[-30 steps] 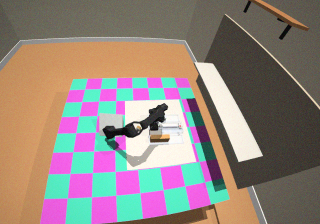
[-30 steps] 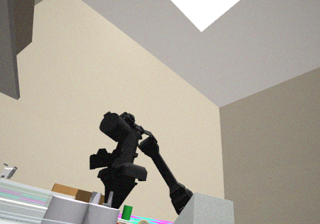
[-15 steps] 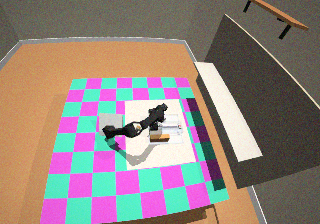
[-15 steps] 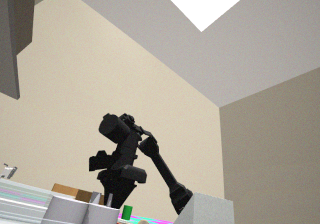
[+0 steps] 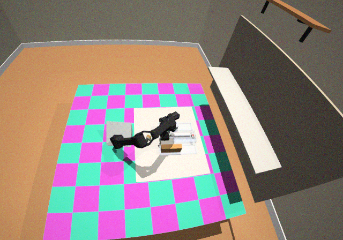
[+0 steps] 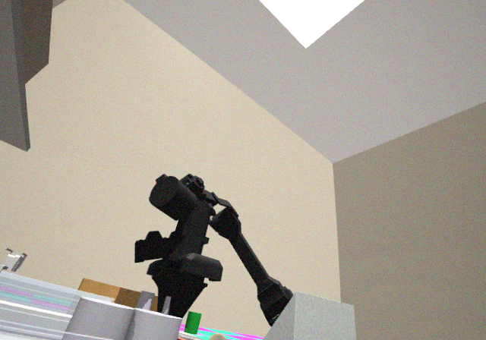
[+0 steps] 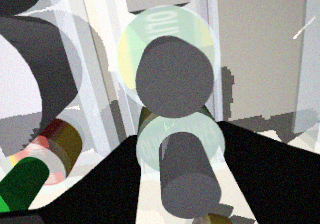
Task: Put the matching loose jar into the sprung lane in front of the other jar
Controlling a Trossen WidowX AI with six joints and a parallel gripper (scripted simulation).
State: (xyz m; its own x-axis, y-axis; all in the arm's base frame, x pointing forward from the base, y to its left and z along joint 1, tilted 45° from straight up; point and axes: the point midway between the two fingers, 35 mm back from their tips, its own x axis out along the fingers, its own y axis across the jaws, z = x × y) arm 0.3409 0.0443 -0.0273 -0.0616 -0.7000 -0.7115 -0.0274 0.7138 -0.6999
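My gripper tip is 150 mm short of the clear lane rack, 20 mm to the left of it and 10 mm above it.
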